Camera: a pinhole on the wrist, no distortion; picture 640 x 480 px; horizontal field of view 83.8 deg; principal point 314.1 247.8 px. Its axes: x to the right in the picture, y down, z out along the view. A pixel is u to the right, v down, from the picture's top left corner.
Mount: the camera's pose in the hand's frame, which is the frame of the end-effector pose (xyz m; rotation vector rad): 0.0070 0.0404 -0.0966 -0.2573 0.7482 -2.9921
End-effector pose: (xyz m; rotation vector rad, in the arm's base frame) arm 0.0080 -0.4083 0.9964 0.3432 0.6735 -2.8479
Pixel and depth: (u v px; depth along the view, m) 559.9 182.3 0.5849
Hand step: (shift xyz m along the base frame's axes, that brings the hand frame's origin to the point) 0.1425 -0.0522 0.6028
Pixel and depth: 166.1 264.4 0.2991
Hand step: -0.2212 -0.0004 0.1134
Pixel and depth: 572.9 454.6 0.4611
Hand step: 0.0851 0.3115 0.4449
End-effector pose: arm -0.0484 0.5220 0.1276 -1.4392 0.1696 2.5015
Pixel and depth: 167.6 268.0 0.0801
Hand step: 0.0022 -0.0013 -0.0631
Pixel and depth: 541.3 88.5 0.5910
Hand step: -0.3626 0.1236 0.5302
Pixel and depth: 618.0 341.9 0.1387
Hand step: 0.0387 0.0557 0.0876
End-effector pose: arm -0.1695 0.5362 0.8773 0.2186 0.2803 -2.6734
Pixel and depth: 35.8 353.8 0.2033
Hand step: -0.2212 -0.0054 0.0029
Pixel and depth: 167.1 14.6 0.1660
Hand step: -0.0720 -0.1199 0.0550
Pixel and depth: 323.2 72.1 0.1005
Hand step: -0.0042 -0.0451 0.0037
